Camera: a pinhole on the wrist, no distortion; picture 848 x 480 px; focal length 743.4 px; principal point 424.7 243.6 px. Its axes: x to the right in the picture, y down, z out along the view. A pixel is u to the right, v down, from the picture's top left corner.
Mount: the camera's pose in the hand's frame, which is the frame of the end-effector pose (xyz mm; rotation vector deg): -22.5 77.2 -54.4 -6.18 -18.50 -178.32
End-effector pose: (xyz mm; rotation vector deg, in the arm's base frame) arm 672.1 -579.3 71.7 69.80 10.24 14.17
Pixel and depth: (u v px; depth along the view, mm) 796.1 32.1 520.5
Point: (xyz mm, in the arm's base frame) 520.6 -942.3 530.1
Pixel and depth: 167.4 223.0 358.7
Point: 853.7 -749.2 318.9
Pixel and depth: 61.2 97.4 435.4
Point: 948.2 -742.0 421.4
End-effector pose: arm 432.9 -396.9 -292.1 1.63 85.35 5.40
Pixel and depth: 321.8 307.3 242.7
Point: 613.9 -281.1 -296.4
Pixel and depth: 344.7 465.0 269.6
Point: 654.8 -332.2 -295.6
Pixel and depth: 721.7 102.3 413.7
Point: 753.0 -158.8 -85.7
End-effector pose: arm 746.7 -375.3 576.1 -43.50 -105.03 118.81
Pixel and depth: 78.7 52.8 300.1
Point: 547.7 -516.8 351.8
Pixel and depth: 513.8 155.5 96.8
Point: 763.5 -439.7 478.4
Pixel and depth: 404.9 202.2 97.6
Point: 750.3 -432.1 481.1
